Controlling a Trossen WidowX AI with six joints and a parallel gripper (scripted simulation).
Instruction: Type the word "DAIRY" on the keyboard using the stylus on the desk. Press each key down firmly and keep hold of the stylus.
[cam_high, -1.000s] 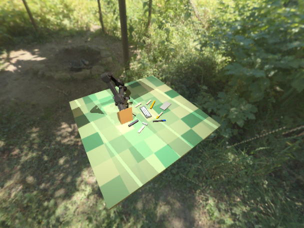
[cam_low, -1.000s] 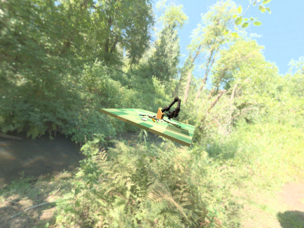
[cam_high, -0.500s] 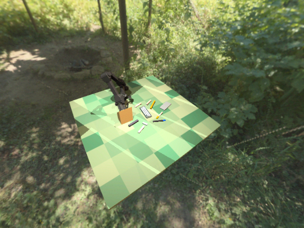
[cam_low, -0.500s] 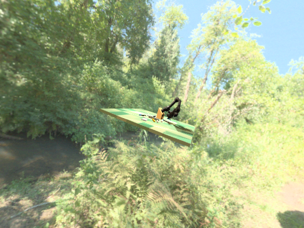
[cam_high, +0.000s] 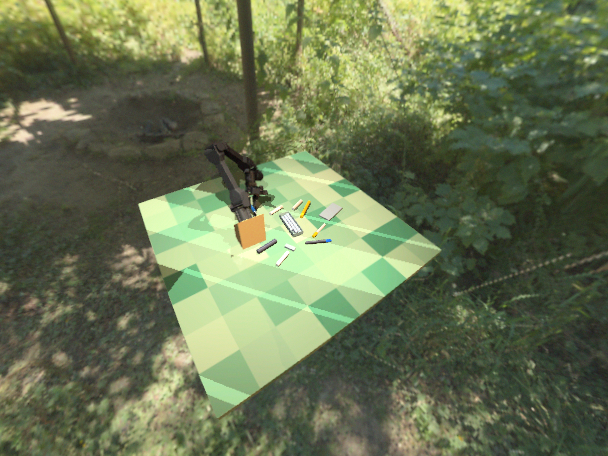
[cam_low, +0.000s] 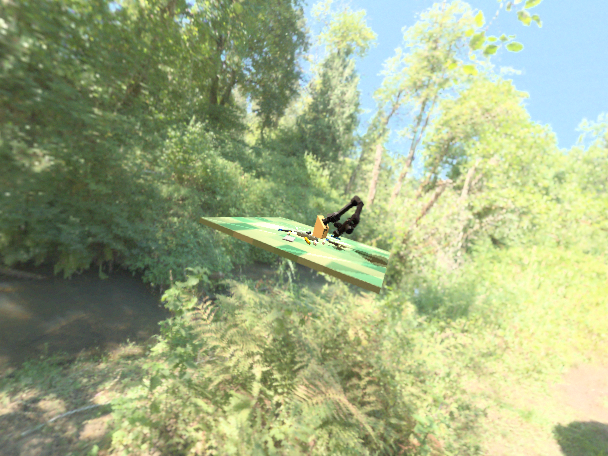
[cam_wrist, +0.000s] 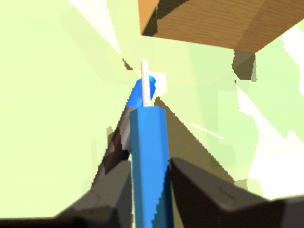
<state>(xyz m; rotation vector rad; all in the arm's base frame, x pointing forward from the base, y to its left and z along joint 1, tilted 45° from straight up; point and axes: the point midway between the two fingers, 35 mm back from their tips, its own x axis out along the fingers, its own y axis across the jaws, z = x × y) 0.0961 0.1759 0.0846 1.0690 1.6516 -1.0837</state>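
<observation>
My gripper tip is 1 cm to the left of the blue stylus. From my gripper tip the other things lie so: grey pad: 43 cm ahead, 18 cm to the right, 5 cm below; yellow pen: 30 cm ahead, 9 cm to the right, 5 cm below; dark cylinder: 2 cm behind, 26 cm to the right, 4 cm below.
</observation>
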